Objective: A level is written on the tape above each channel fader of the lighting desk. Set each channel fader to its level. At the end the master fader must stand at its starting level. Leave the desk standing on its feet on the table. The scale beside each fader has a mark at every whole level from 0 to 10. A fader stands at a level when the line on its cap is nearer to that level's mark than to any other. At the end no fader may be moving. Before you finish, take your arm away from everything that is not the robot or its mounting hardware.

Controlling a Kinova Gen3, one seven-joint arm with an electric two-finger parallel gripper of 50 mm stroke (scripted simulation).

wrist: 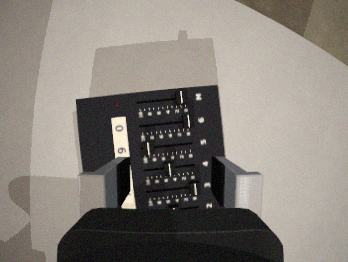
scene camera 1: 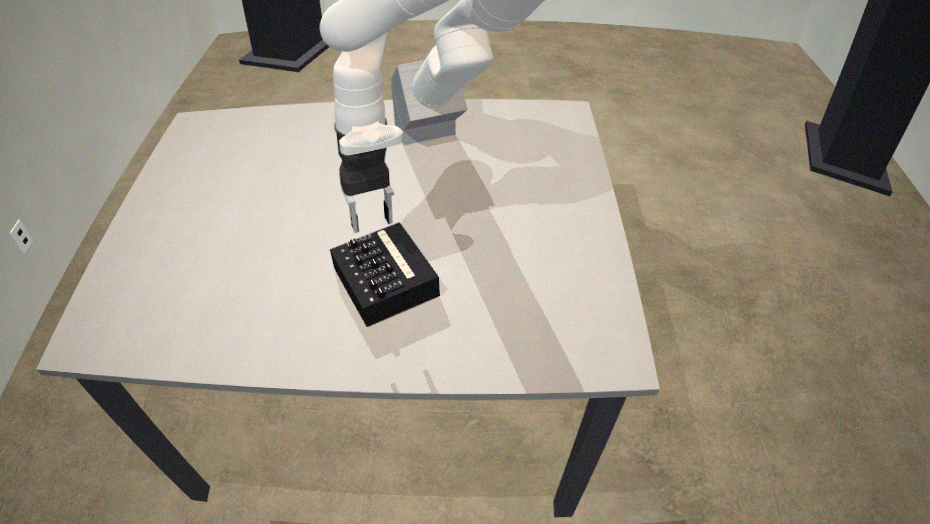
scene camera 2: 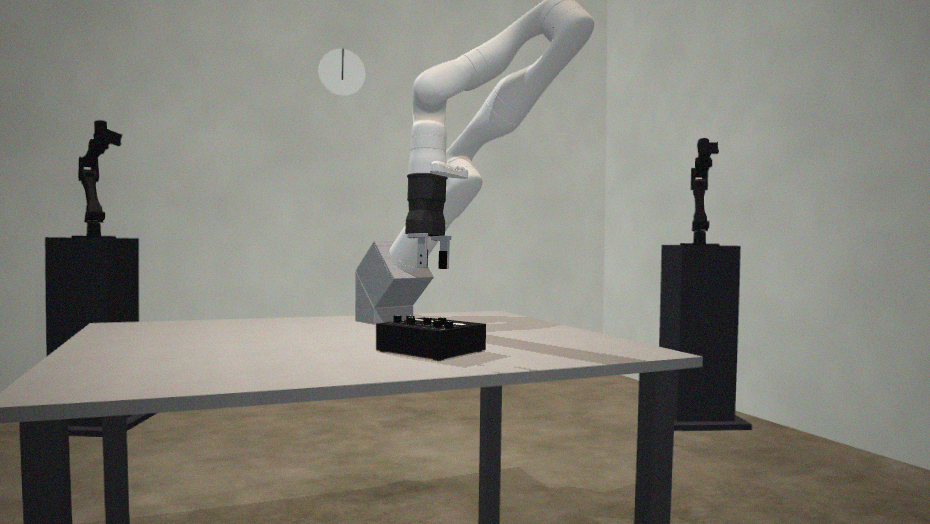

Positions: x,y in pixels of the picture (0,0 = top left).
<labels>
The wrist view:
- my gripper: 170,174
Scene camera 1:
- my gripper: 371,224
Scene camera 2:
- my gripper: 433,268
</labels>
